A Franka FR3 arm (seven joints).
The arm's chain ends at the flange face. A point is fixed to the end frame.
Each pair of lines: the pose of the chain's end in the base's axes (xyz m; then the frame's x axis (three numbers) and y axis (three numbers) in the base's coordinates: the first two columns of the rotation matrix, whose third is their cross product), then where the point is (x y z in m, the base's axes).
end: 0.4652 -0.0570 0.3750 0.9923 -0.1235 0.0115 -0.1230 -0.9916 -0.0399
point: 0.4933 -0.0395 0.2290
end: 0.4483 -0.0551 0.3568 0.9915 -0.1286 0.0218 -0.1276 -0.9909 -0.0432
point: 0.4780 -0.0374 0.2111
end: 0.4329 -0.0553 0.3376 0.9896 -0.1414 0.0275 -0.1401 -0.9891 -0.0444
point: 0.4637 -0.0380 0.1921
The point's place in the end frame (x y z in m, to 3 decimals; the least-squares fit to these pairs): 0.024 -0.015 0.147
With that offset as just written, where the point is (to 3 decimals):
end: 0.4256 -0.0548 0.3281 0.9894 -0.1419 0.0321 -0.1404 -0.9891 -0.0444
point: 0.457 -0.038 0.183
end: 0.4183 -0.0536 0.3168 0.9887 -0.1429 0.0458 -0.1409 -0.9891 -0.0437
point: 0.452 -0.037 0.172
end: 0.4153 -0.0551 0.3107 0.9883 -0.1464 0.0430 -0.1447 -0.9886 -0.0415
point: 0.448 -0.039 0.166
